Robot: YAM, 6 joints.
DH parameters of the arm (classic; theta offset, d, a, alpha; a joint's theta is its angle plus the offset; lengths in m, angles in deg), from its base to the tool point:
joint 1: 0 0.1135 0.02 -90
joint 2: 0 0 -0.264 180
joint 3: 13.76 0 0.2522 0
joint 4: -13.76 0 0.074 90
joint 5: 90 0 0 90
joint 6: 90 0.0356 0 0
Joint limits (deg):
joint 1: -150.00..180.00
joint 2: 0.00..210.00
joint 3: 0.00..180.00
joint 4: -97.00..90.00
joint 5: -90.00..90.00
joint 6: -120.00..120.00
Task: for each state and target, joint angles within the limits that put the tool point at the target. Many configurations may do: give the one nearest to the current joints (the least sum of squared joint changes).
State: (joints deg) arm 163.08 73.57 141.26 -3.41 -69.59 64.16
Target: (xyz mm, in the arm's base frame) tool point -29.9 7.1 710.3
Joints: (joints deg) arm 131.03 73.17 141.15 -3.54 -30.17 64.16
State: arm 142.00 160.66 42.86 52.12 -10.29 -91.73
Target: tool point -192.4 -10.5 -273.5
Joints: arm 180.00 191.36 62.72 49.14 -17.15 -91.73
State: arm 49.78 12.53 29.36 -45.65 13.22 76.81
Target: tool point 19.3 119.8 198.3
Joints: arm 81.90 30.39 22.94 -36.86 3.60 76.81
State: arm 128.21 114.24 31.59 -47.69 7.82 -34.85
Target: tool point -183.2 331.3 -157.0
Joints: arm 119.62 165.58 87.57 -15.52 7.25 -34.85
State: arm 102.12 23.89 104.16 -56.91 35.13 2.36
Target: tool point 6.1 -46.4 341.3
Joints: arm 82.65 8.89 62.24 -78.29 19.67 2.36
